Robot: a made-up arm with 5 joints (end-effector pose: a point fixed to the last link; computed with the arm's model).
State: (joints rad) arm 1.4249 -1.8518 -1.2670 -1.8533 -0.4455
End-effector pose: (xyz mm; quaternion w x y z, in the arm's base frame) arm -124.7 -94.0 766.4 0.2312 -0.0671 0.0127 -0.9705
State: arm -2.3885 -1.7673 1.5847 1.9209 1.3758
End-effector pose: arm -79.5 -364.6 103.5 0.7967 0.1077 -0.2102 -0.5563
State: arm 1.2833 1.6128 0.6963 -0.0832 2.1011
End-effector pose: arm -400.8 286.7 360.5 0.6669 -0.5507 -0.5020 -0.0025
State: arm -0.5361 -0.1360 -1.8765 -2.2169 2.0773
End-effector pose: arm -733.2 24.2 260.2 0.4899 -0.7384 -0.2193 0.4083
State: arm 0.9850 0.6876 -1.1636 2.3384 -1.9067
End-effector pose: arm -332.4 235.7 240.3 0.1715 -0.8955 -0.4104 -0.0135
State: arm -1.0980 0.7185 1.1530 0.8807 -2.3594
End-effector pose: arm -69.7 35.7 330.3 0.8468 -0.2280 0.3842 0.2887
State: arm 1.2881 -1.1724 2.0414 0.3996 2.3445
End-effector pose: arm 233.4 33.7 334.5 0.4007 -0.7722 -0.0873 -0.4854
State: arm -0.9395 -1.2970 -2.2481 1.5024 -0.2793
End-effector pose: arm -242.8 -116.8 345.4 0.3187 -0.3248 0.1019 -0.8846
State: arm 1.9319 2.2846 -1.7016 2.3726 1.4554
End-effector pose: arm -231.2 -54.4 191.0 0.4346 0.7418 -0.4111 -0.3030
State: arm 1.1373 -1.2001 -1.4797 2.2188 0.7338
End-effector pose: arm 222.4 -129.7 196.5 0.1569 0.6974 0.5118 0.4766
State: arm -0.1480 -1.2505 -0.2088 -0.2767 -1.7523
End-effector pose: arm -89.3 -770.6 257.2 0.4994 0.3051 -0.6116 0.5324
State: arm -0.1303 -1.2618 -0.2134 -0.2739 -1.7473
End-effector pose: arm -84.3 -770.8 248.5 0.5025 0.3168 -0.6096 0.5249
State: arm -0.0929 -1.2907 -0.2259 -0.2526 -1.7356
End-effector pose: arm -68.1 -767.2 225.2 0.5042 0.3480 -0.6037 0.5102
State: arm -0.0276 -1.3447 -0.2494 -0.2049 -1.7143
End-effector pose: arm -40.4 -754.8 180.4 0.5022 0.4051 -0.5917 0.4833
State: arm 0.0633 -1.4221 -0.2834 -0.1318 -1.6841
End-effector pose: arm -10.7 -727.7 115.4 0.4926 0.4823 -0.5741 0.4417
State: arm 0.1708 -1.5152 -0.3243 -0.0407 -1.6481
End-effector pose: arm 9.0 -682.5 40.8 0.4724 0.5662 -0.5538 0.3868
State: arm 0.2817 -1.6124 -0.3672 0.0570 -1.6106
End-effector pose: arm 13.8 -623.5 -27.4 0.4424 0.6423 -0.5348 0.3251
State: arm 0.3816 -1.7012 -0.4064 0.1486 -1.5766
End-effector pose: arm 7.9 -561.7 -77.3 0.4080 0.7006 -0.5210 0.2670
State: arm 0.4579 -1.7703 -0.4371 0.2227 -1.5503
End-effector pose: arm -0.2 -509.8 -106.4 0.3765 0.7386 -0.5132 0.2222
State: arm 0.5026 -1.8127 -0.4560 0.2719 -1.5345
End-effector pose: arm -4.4 -476.2 -119.4 0.3542 0.7588 -0.5100 0.1966
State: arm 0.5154 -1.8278 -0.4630 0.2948 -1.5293
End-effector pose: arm -3.5 -462.6 -122.6 0.3431 0.7659 -0.5094 0.1902
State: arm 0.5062 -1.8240 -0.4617 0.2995 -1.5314
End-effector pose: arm 1.2 -462.7 -120.5 0.3403 0.7651 -0.5099 0.1969
